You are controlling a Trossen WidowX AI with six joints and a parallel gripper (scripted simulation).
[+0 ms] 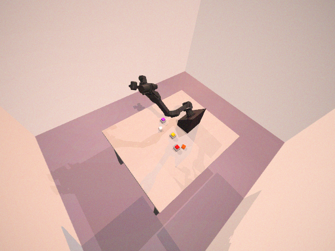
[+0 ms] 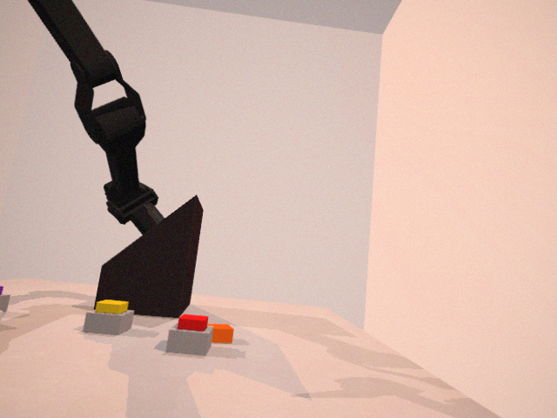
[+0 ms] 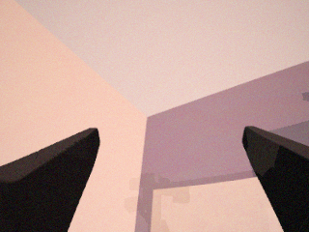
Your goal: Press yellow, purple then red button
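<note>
Now: gripper tip 15 cm past the yellow button, 38 cm to the right of it and 42 cm above it. Also, from my gripper tip: purple button 21 cm behind, 18 cm to the left, 42 cm below; white block 12 cm behind, 24 cm to the left, 45 cm below; red button 8 cm behind, 50 cm to the left, 43 cm below.
</note>
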